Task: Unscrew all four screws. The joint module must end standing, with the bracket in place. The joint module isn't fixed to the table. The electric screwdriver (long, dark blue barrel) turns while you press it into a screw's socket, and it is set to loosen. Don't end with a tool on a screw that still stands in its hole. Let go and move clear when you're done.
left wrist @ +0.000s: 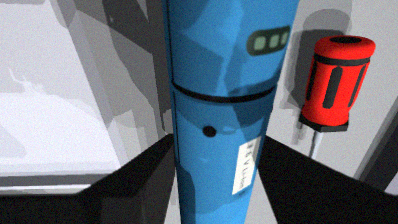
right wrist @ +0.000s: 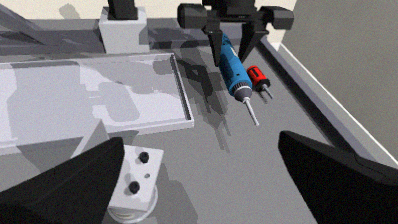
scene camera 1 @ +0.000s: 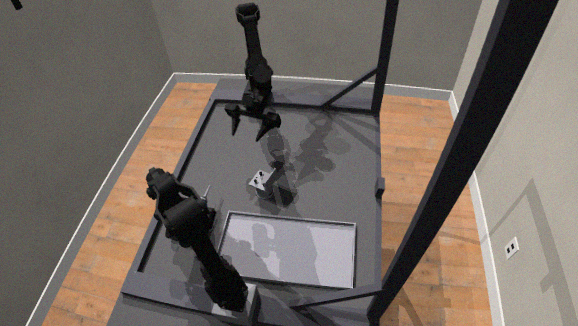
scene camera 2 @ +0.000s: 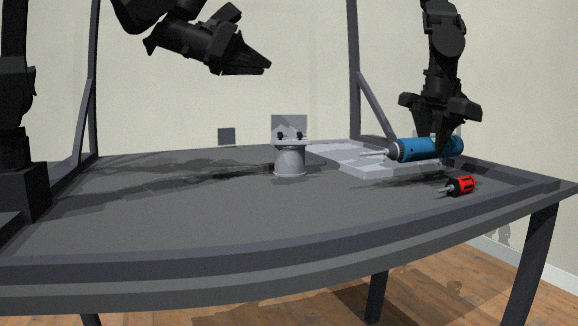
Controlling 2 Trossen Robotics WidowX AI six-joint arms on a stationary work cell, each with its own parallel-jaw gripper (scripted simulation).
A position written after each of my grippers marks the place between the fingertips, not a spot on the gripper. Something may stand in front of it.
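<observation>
I can see a blue electric screwdriver (scene camera 2: 403, 150) (left wrist: 223, 70) (right wrist: 238, 83). My left gripper (scene camera 2: 430, 152) (left wrist: 215, 141) (right wrist: 227, 66) is visible to me too, and so is my right gripper (scene camera 2: 266, 69) (right wrist: 202, 141).
</observation>
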